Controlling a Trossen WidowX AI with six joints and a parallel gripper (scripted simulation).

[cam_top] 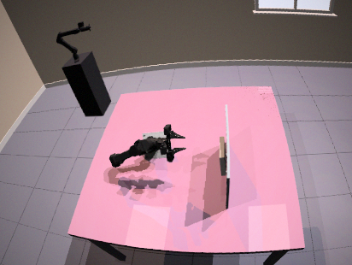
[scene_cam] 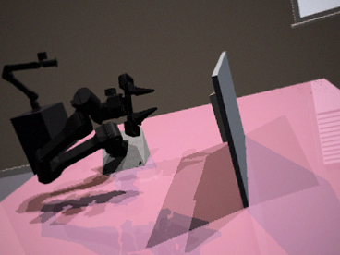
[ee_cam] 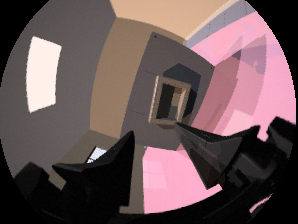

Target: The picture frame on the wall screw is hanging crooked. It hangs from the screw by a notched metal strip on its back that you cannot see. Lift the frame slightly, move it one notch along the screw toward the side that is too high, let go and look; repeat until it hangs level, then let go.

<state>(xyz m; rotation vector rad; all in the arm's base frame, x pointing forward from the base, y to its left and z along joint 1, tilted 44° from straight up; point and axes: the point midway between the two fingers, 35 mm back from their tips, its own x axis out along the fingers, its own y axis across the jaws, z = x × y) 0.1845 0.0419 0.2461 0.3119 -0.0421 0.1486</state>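
The picture frame lies 19 cm ahead of my gripper tip, 8 cm below it and 1 cm to the right of it. Round my gripper tip: thin wall panel (20 cm ahead, 9 cm below, 1 cm to the right).
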